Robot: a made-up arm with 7 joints.
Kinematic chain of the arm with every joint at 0, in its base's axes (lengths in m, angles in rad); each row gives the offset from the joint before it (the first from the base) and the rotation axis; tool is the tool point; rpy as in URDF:
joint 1: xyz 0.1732 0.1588 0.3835 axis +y
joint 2: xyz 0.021 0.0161 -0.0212 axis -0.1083 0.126 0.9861
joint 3: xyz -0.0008 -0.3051 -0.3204 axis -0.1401 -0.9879 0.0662
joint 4: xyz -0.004 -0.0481 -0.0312 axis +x
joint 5: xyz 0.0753 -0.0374 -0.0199 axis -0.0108 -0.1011 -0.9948
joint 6: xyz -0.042 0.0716 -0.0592 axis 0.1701 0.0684 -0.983
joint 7: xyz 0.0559 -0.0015 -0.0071 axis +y
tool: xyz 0.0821 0.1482 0.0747 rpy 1.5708 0 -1.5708
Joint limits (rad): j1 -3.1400..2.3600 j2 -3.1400..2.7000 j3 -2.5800..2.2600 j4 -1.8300..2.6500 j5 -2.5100..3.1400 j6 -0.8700..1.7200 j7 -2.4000..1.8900
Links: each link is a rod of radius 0.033 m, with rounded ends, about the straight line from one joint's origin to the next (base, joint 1, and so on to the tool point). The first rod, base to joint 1, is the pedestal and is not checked.
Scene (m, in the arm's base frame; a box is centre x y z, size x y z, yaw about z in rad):
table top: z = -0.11
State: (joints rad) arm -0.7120 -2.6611 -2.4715 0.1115 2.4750 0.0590 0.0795
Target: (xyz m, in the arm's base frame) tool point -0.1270 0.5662 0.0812
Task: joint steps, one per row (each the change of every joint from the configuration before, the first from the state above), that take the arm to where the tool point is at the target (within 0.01 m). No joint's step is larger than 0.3 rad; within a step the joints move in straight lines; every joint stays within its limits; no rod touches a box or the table.
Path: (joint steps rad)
1: 0.2746 0.1537 -0.0362 0.1269 0.1078 0.0827 0.0789
2: 0.2746 0.1537 -0.0361 0.1270 0.1078 0.0827 0.0789
3: 0.2746 0.1538 -0.0362 0.1269 0.1078 0.0827 0.0788

